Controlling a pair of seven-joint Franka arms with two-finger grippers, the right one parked.
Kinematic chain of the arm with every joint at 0, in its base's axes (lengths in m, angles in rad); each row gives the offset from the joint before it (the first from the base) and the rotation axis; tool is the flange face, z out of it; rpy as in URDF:
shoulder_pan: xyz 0 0 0.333 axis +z
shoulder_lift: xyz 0 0 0 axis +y
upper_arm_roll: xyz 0 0 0.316 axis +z
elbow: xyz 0.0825 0 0 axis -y
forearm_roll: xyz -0.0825 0 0.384 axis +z
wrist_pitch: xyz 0 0 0 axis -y
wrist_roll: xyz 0.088 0 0 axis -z
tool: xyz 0 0 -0.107 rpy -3.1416 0 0
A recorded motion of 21 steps. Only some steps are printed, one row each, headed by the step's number.
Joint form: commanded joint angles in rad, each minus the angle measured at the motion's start. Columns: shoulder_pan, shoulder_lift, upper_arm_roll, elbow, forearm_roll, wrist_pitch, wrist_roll.
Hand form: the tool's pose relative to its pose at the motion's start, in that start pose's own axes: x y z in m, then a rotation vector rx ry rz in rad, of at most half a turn. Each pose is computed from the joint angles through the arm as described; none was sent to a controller.
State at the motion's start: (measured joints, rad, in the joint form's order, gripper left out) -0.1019 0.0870 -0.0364 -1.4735 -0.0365 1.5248 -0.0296
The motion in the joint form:
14: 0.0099 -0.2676 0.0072 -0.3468 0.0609 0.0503 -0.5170
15: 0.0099 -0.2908 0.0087 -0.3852 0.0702 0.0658 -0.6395
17: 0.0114 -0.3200 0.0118 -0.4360 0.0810 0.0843 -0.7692
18: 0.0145 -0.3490 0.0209 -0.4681 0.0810 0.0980 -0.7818
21: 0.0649 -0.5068 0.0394 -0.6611 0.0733 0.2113 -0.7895
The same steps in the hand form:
14: -0.0819 -0.0159 0.0175 0.0747 -0.0085 -0.5363
15: -0.0884 -0.0179 0.0230 0.0846 -0.0004 -0.6596
17: -0.0970 -0.0216 0.0315 0.0964 0.0064 -0.7926
18: -0.1052 -0.0277 0.0318 0.0901 0.0161 -0.8166
21: -0.1478 -0.0571 0.0437 0.0455 0.0852 -0.8885

